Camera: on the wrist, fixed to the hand. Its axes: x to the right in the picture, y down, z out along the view.
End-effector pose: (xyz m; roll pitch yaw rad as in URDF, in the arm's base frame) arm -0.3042 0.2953 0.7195 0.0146 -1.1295 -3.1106
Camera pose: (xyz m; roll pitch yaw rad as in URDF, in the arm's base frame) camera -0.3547 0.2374 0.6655 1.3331 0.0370 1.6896
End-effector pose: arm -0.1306 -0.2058 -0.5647 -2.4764 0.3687 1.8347
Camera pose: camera -0.0418 -0.1993 -0.5348 -2.4527 -0.6835 3.0796
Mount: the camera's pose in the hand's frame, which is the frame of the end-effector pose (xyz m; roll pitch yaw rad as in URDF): -0.0265 0.0553 -0.0711 0.2021 0.0806 -1.5668
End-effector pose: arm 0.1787 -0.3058 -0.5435 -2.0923 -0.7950 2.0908
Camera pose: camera 0.2609 -0.2698 -0.5712 2.1703 -0.6895 -1.6369
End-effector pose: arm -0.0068 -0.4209 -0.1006 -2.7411 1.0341 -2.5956
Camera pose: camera -0.0683 -0.3663 -0.0554 -1.8539 -0.2353 -1.4484
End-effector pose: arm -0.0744 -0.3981 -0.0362 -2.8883 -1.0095 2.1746
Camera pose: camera 0.0188 -0.4075 -0.0294 2.3090 -0.1788 -2.2542
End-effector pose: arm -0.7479 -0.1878 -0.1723 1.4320 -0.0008 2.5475
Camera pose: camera -0.7696 -0.2673 -0.1274 0.2837 1.5124 1.0587
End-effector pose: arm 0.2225 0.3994 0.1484 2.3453 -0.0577 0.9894
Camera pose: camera 0.1950 0.3797 0.2360 -3.0197 0.7139 2.5048
